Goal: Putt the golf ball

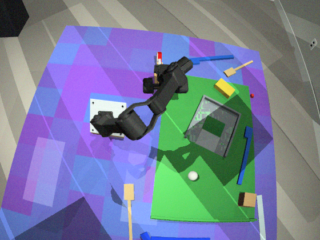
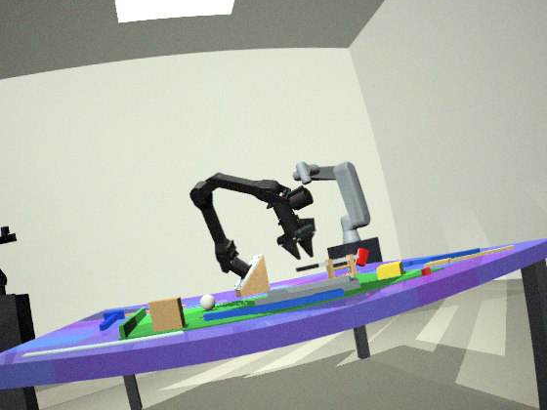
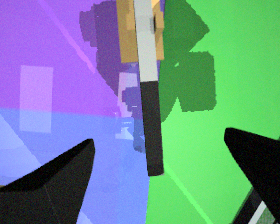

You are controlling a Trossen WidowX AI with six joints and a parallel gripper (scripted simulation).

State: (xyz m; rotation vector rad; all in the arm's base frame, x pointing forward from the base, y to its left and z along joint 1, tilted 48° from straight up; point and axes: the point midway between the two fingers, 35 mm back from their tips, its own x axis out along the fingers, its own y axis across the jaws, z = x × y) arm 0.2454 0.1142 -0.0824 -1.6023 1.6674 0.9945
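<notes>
My gripper tip is 130 mm to the right of the wooden stand, 60 mm above it and 10 mm past it. From my gripper tip the other things lie so: green mat 230 mm ahead, 210 mm to the right, 90 mm below; then yellow block 330 mm ahead, 100 mm to the left, 80 mm below; then grey platform 260 mm ahead, 100 mm to the right, 90 mm below.
</notes>
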